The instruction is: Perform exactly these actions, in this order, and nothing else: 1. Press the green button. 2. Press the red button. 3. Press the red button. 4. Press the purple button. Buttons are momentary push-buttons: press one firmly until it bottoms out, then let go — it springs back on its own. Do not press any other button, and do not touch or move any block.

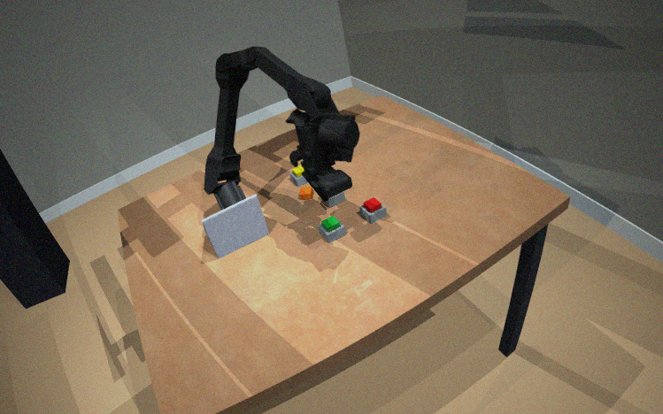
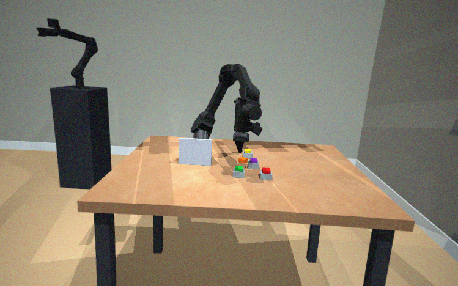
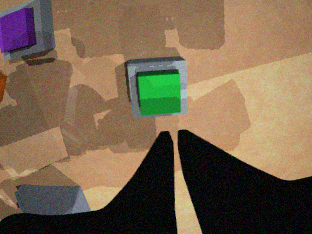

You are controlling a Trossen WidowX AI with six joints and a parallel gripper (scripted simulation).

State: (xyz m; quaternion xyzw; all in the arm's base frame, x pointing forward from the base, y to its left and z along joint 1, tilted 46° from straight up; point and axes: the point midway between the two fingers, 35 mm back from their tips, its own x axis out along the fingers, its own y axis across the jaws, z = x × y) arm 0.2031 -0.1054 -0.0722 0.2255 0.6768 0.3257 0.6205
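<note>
Now: the red button 120 mm ahead of my gripper tip, 10 mm to the left of it and 70 mm below it. From my gripper tip the other things lie so: purple button 60 mm ahead, 130 mm to the left, 70 mm below; green button 70 mm below; small orange block 190 mm to the left, 90 mm below.
</note>
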